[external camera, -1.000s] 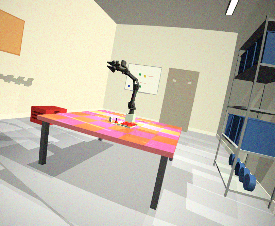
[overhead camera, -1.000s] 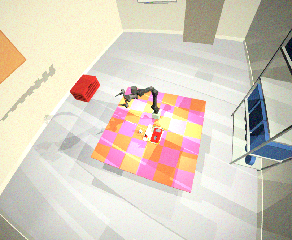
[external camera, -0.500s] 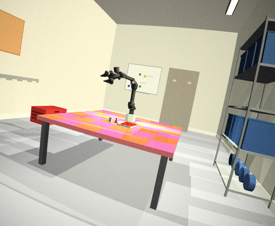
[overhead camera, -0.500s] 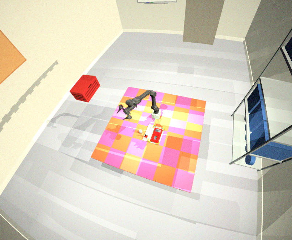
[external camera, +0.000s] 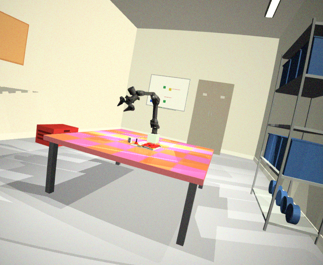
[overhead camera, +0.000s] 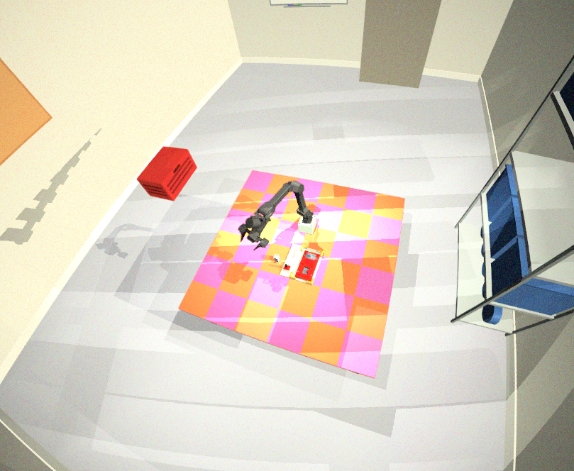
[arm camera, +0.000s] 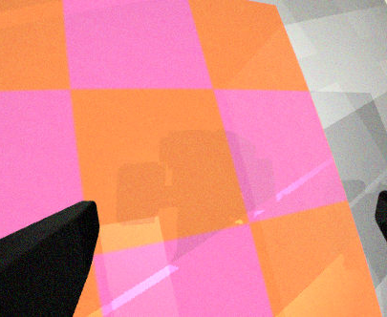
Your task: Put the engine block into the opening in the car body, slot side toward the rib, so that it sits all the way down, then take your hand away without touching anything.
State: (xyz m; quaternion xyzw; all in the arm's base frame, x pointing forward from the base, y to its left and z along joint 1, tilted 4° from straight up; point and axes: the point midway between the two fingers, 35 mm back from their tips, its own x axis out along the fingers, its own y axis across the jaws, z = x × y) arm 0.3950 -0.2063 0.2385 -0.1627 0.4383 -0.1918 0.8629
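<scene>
Now: the engine block 28 cm below my gripper tip, 11 cm to the left of it and 10 cm behind it.
</scene>
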